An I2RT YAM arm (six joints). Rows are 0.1 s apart.
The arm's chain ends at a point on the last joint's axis. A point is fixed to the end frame.
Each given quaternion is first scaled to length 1.
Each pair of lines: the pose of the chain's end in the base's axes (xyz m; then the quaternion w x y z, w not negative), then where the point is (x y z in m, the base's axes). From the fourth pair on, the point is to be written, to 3 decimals.
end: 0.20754 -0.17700 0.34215 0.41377 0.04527 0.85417 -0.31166
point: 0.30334 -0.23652 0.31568
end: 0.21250 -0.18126 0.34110 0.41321 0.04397 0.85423 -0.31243
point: 0.30832 -0.24073 0.31459
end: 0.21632 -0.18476 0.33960 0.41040 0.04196 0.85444 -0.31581
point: 0.31191 -0.24452 0.31289
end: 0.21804 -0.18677 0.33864 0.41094 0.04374 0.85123 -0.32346
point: 0.313 -0.248 0.313
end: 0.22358 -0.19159 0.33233 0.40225 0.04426 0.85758 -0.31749
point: 0.318 -0.252 0.304
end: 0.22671 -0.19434 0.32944 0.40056 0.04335 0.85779 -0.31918
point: 0.321 -0.255 0.301
